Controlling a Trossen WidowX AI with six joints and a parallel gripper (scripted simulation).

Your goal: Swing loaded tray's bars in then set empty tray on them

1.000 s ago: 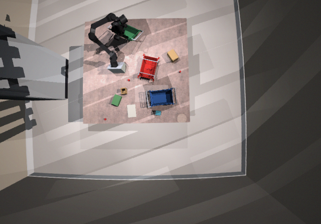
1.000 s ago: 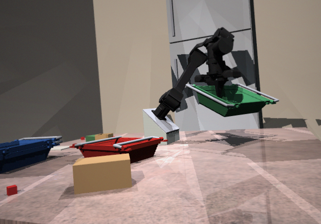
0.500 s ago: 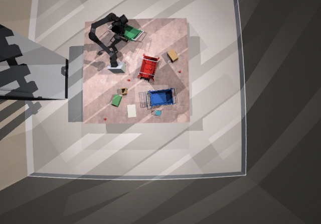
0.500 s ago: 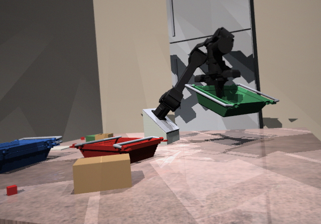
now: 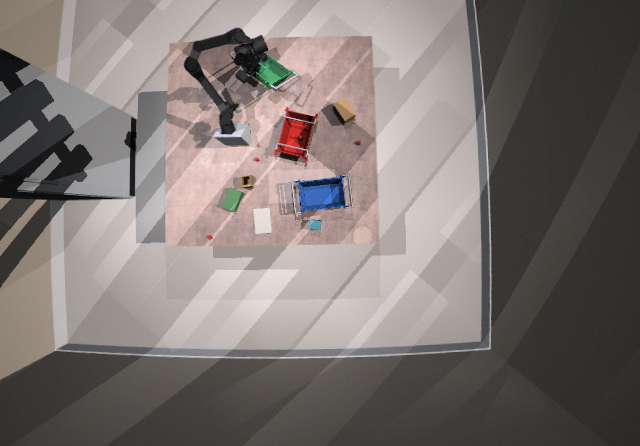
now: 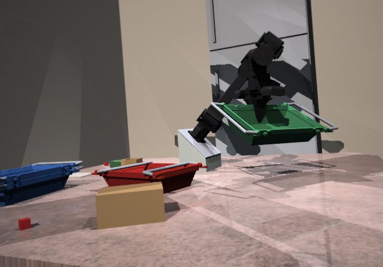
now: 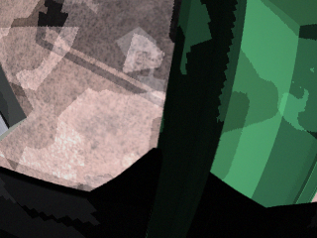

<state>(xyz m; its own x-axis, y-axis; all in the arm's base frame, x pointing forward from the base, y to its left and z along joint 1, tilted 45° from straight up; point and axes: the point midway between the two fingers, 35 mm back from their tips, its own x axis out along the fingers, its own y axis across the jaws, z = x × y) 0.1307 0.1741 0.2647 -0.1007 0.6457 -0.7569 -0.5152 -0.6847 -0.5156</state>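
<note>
My gripper tip is now 6 cm to the right of the green tray and 4 cm short of it. From my gripper tip the other things lie so: white card: 78 cm to the right, 17 cm below, 10 cm ahead; then green block: 68 cm to the right, 15 cm below, 9 cm behind; then small tan box: 56 cm to the right, 16 cm below, 1 cm behind.
</note>
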